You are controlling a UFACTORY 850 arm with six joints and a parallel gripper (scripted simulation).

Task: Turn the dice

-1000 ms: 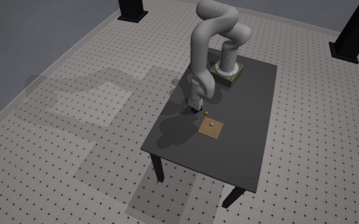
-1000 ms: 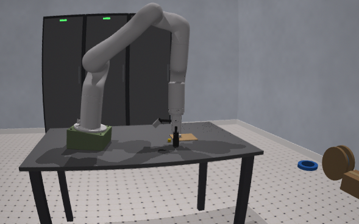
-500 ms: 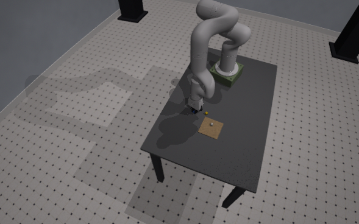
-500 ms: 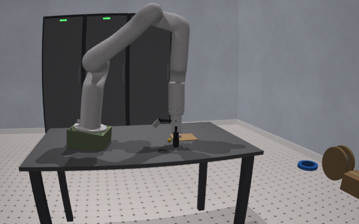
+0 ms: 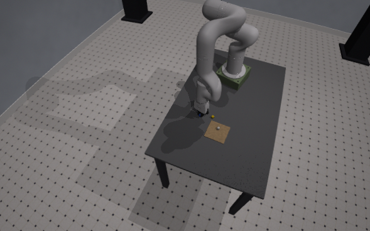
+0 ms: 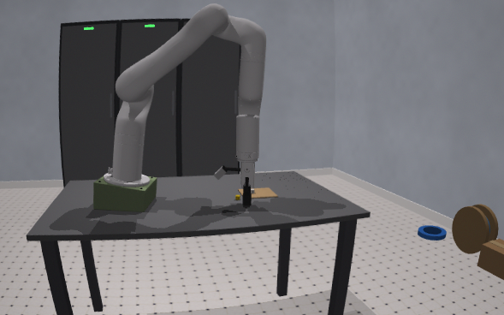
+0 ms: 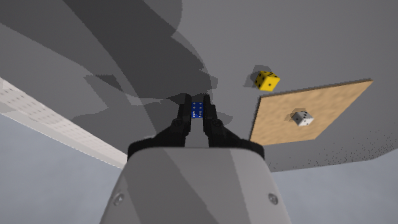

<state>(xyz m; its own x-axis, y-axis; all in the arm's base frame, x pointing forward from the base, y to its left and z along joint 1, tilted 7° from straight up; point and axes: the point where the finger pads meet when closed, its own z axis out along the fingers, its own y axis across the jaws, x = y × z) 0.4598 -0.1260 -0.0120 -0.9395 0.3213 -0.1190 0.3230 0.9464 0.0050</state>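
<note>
Now: the yellow die 80 mm to the left of my hand, 20 mm below it and 10 mm behind it. Also, from my hand: blue die: 10 mm below, 10 mm ahead; then white die: 150 mm to the left, 70 mm ahead, 10 mm below; then tan mat: 150 mm to the left, 90 mm ahead, 20 mm below.
</note>
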